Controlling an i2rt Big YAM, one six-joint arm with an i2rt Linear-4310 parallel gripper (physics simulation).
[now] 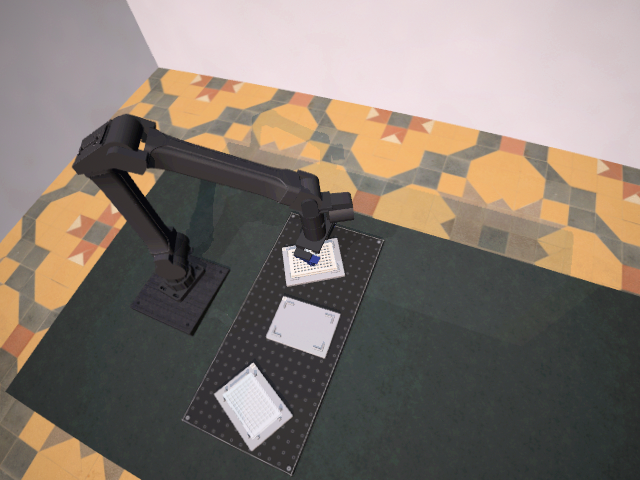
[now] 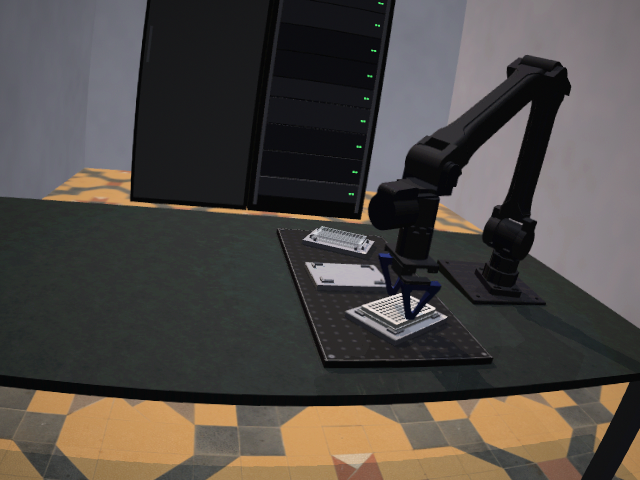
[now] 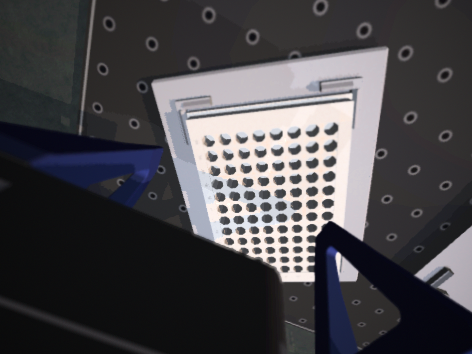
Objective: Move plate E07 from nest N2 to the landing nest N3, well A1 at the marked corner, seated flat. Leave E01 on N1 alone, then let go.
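Note:
A cream 96-well plate (image 1: 324,267) (image 2: 385,310) (image 3: 270,175) sits between the corner brackets of a light grey nest (image 1: 339,271) (image 2: 408,333) (image 3: 364,150) and looks level. No label or corner mark is readable. My gripper (image 1: 308,256) (image 2: 400,304) (image 3: 244,195) is open with nothing between its blue fingers. It hangs over this plate, one fingertip out past a long side, the other at the opposite long edge. A bare nest (image 1: 303,326) (image 2: 346,276) (image 3: 457,255) lies in the middle. A clear white plate (image 1: 252,404) (image 2: 338,238) sits on the third nest (image 1: 283,414) (image 2: 310,240).
All three nests lie on a black perforated board (image 1: 242,335) (image 2: 356,353) (image 3: 300,25) on the dark green table (image 1: 465,372) (image 2: 155,289). The arm's base plate (image 1: 206,299) (image 2: 465,289) stands beside the board. A dark equipment rack (image 2: 253,155) stands behind the table.

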